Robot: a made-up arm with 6 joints.
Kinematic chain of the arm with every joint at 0, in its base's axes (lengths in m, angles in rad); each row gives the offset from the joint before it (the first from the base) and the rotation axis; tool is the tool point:
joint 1: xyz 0 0 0.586 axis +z
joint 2: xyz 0 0 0 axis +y
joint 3: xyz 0 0 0.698 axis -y
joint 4: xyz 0 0 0 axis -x
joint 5: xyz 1.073 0 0 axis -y
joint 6: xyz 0 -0.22 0 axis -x
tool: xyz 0 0 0
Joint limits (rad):
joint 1: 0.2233..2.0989
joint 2: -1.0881..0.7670
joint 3: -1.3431..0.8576
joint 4: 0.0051..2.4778
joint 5: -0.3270..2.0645
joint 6: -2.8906..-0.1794
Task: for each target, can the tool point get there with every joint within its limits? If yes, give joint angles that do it. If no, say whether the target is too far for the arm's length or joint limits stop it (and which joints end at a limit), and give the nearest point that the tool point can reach.
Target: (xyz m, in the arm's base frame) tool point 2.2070 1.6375 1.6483
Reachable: no: too far | nearest point 1.2429 0.9222 1.3515 | short by 1.237 m
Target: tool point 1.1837 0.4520 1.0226
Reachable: yes | joints 0.5295 0.2904 0.0055 0.3351 0.2488 -1.1932
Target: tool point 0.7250 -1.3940 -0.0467
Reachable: no: joint limits stop it (at a limit: joint 1, joint 2, joint 4) | nearest point 0.4420 -0.1252 0.0186 | short by 1.302 m
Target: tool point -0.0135 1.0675 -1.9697
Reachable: no: too far | nearest point -0.0087 0.6895 0.0126 | short by 2.018 m
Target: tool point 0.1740 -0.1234 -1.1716
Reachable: no: joint limits stop it (at a limit: joint 1, joint 2) | nearest point 0.3297 -0.0030 0.0082 | short by 1.196 m
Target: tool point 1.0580 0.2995 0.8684
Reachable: yes | joints 0.4584 0.1229 -0.3540 0.4338 0.4117 -0.5730
